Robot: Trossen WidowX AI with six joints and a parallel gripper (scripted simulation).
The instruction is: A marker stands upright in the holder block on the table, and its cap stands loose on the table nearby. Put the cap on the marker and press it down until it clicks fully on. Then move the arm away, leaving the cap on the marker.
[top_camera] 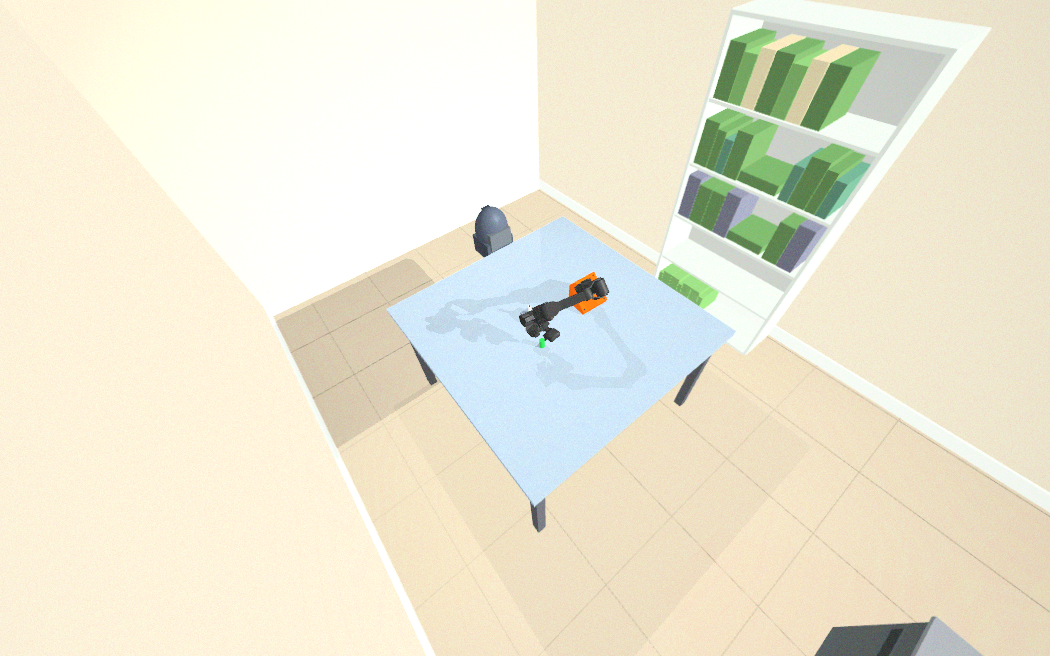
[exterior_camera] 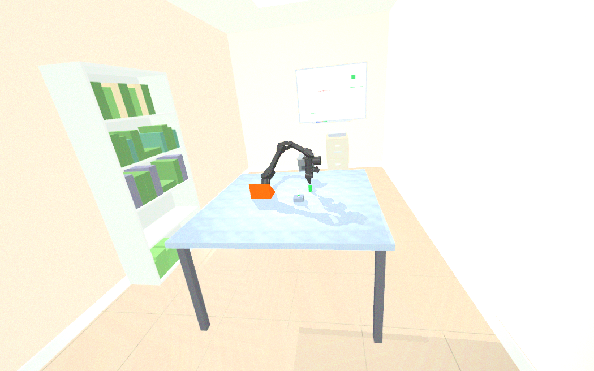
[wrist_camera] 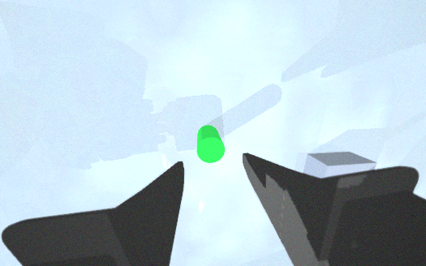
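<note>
Right now my gripper tip is 50 mm above the green cap.
</note>
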